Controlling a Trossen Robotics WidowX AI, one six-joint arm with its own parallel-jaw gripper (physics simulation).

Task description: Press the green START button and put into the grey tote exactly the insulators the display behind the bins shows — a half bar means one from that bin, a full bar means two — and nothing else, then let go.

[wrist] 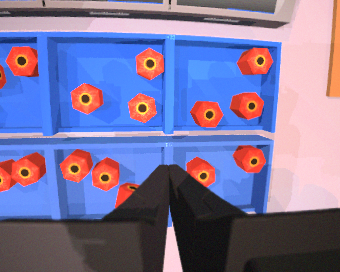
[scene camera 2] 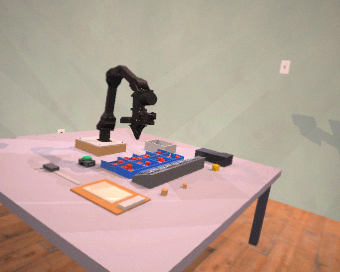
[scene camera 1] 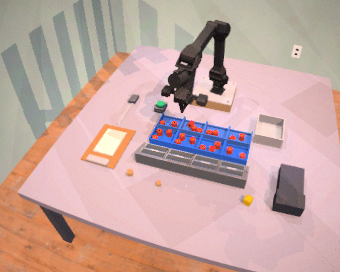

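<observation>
My gripper (scene camera 1: 183, 110) (scene camera 2: 137, 138) (wrist: 167, 173) is shut and empty, above the arm-side row of blue bins (scene camera 1: 200, 152) (wrist: 170, 85). In the wrist view its tips overlap the divider between two bins. Red insulators (scene camera 1: 192, 140) (wrist: 86, 99) lie in both rows. In the wrist view the upper right bin holds three, the upper middle bin three, the lower right bin two. The green START button (scene camera 1: 160, 104) (scene camera 2: 87, 158) stands beside the bins. The display (scene camera 1: 192, 170) (scene camera 2: 170, 172) runs along their other side; its bars are unreadable. The grey tote (scene camera 1: 270, 140) looks empty.
A black box (scene camera 1: 289, 192) and a yellow cube (scene camera 1: 248, 200) (scene camera 2: 215, 167) lie at one side. Two small orange cubes (scene camera 1: 130, 172) (scene camera 1: 158, 183) lie before the display. An orange board (scene camera 1: 120, 151) and a small dark grey block (scene camera 1: 133, 98) lie at the left.
</observation>
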